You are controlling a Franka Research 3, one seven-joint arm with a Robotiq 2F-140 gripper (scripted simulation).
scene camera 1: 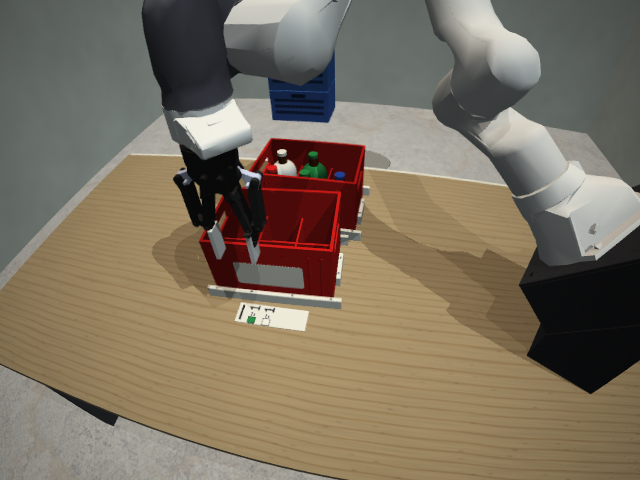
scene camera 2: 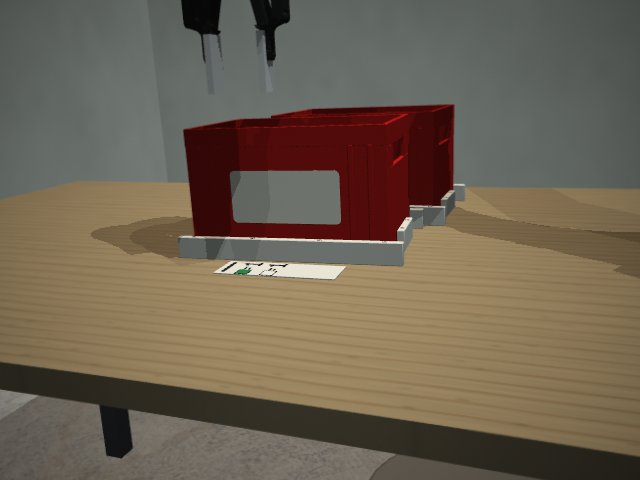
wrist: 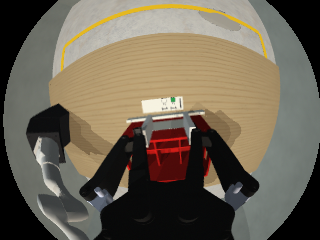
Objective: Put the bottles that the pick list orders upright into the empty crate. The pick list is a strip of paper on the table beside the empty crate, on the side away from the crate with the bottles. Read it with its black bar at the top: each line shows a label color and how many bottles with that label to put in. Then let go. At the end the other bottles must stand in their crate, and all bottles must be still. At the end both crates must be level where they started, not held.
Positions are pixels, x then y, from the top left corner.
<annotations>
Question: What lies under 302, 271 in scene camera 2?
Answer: A pick list.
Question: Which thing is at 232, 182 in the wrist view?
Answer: My gripper.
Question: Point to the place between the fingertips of my gripper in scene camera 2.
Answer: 242, 93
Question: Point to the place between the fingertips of my gripper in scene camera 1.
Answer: At 238, 255
</annotations>
